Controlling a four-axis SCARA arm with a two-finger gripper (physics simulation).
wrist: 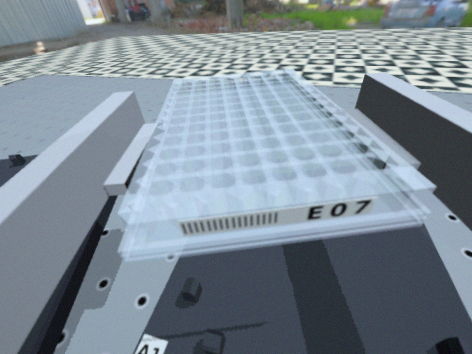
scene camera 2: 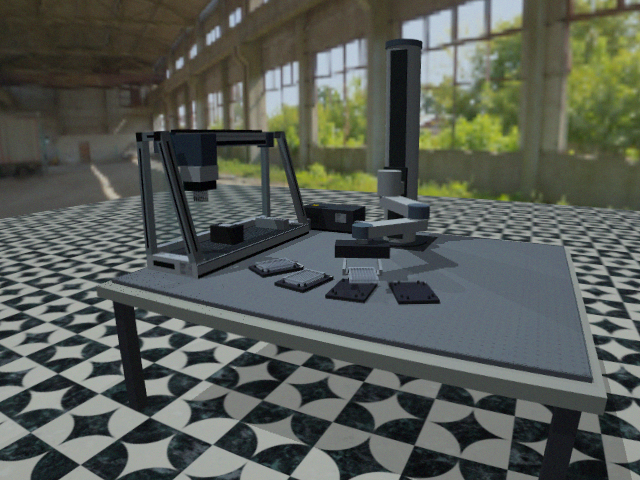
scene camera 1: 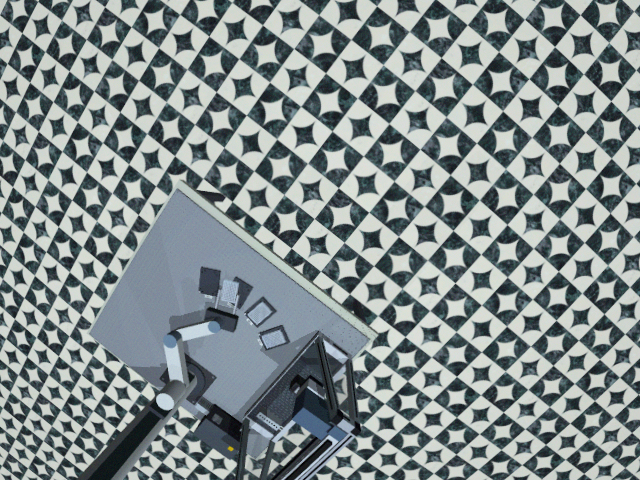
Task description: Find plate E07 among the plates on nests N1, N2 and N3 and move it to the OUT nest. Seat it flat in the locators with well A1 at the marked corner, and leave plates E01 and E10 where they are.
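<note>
My gripper (scene camera 2: 362,272), also (wrist: 249,104). Black nest (scene camera 2: 343,290), visible.
</note>
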